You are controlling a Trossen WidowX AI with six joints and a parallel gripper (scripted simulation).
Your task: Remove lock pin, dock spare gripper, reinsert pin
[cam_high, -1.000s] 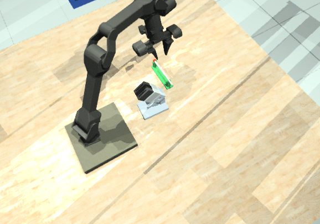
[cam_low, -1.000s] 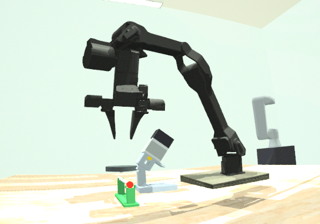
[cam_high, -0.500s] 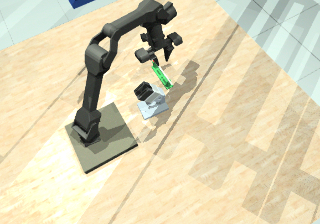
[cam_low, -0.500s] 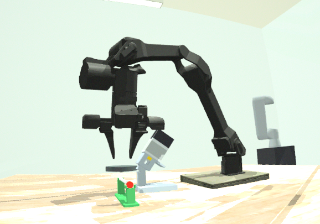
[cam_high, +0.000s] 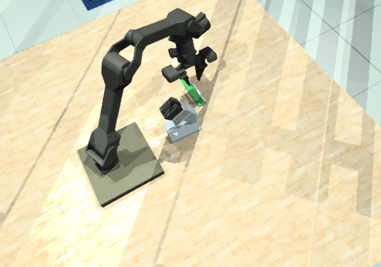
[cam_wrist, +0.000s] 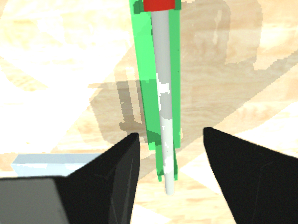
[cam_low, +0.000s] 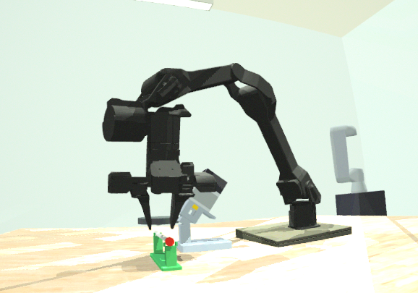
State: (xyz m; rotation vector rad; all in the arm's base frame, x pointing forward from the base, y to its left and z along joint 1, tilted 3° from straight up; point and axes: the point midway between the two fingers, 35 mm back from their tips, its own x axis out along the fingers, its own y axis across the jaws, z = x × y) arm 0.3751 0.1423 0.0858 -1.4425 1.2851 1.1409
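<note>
The green cradle lies 10 mm to the left of my gripper tip and 40 mm below it. Round my gripper tip: spare gripper (110 mm behind, 120 mm to the right, 60 mm above); then mount (90 mm behind, 110 mm to the right, 10 mm below).
</note>
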